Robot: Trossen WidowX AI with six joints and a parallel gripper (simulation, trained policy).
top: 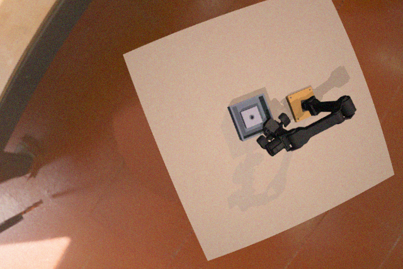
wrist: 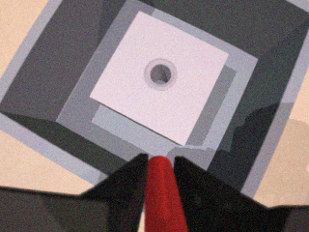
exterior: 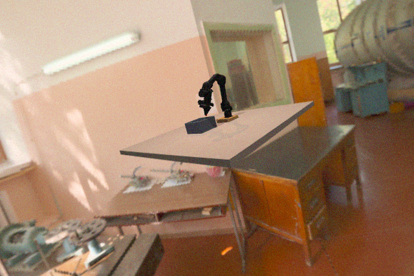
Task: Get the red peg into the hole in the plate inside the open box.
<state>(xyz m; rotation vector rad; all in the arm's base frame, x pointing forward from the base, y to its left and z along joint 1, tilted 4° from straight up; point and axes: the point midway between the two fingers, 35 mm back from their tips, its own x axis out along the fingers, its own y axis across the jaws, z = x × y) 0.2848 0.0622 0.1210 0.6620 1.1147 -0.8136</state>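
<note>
The pale plate is 8 cm below my gripper tip, 5 cm to the right of it and 4 cm ahead of it. Round my gripper tip: grey box (10 cm below, 5 cm to the right, 4 cm ahead); then red peg (3 cm above, 1 cm to the left, 1 cm behind).
</note>
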